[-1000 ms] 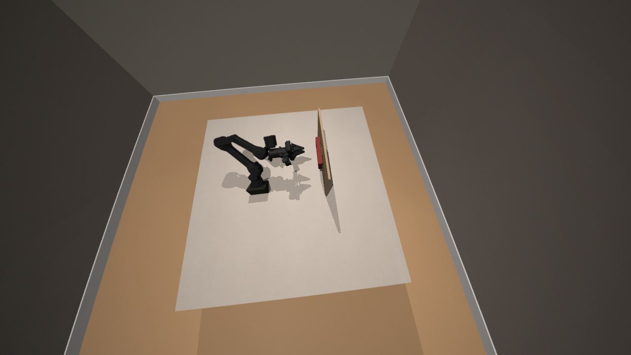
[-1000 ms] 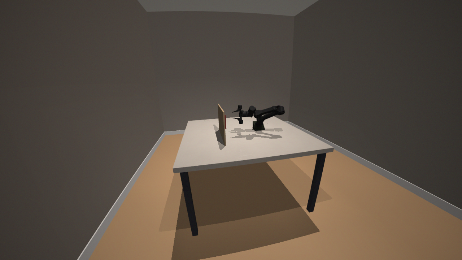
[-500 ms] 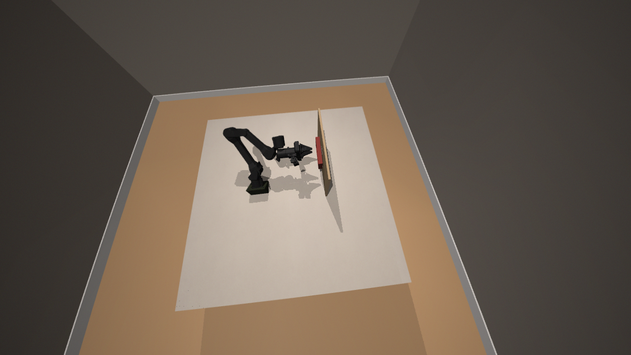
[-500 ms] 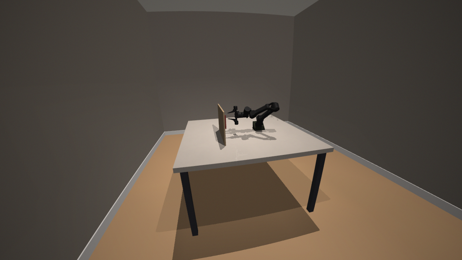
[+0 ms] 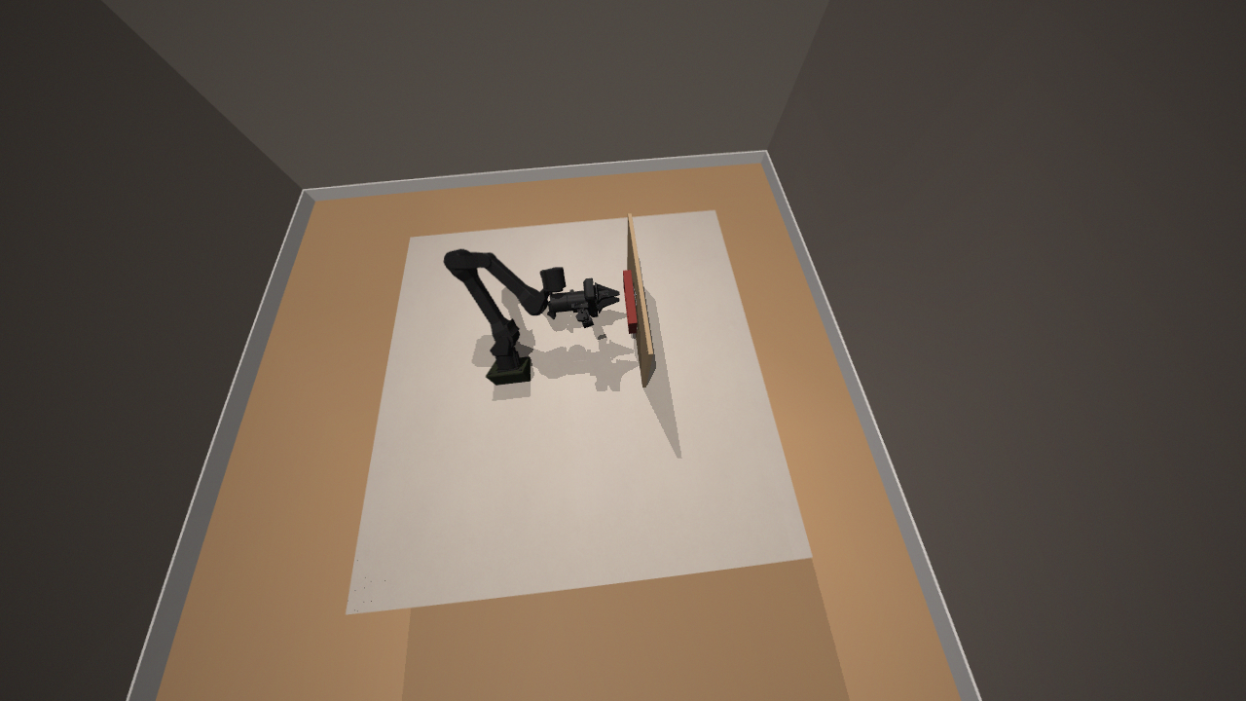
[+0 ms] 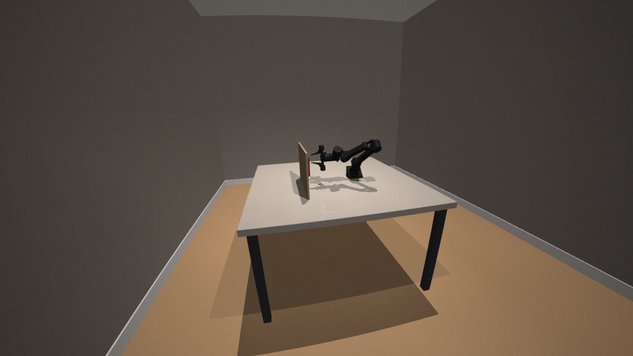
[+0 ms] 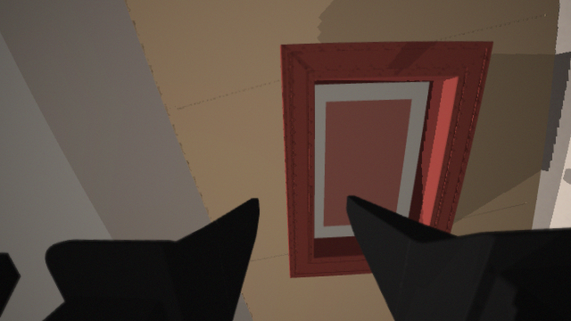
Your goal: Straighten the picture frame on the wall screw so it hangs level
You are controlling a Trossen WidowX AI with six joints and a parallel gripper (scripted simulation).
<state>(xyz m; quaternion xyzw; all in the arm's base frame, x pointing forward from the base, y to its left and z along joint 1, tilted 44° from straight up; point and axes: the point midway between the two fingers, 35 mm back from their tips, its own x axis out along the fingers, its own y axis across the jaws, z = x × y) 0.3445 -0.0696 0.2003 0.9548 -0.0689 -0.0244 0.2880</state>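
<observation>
Now: the red picture frame 40 mm ahead of my gripper tip and 50 mm below it. From my gripper tip the other things lie so: tan wall panel: 50 mm ahead, 60 mm below.
</observation>
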